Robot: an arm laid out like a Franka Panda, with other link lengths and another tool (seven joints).
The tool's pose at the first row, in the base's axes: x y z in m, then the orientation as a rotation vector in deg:
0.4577, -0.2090, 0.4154, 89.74, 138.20, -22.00
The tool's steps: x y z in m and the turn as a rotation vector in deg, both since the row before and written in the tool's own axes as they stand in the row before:
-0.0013, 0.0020, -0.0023, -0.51, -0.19, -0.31
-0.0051, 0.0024, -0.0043, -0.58, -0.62, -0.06
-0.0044, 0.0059, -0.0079, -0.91, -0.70, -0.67
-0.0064, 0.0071, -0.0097, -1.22, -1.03, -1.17
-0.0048, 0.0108, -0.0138, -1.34, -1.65, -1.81
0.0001, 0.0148, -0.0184, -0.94, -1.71, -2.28
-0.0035, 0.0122, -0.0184, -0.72, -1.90, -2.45
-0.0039, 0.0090, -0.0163, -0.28, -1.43, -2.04
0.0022, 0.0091, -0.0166, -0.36, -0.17, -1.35
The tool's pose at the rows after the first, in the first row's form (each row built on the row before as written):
0.4599, -0.2085, 0.4178, 89.07, 138.24, -21.55
0.4639, -0.2104, 0.4234, 88.42, 137.72, -21.26
0.4704, -0.2090, 0.4319, 86.89, 137.60, -20.73
0.4785, -0.2080, 0.4428, 84.48, 137.57, -20.14
0.4885, -0.2022, 0.4568, 80.98, 137.51, -19.95
0.4985, -0.1882, 0.4730, 77.10, 137.76, -20.40
0.5072, -0.1775, 0.4906, 73.03, 137.92, -21.26
0.5132, -0.1688, 0.5064, 69.86, 138.15, -22.27
0.5156, -0.1550, 0.5194, 68.06, 138.91, -22.31

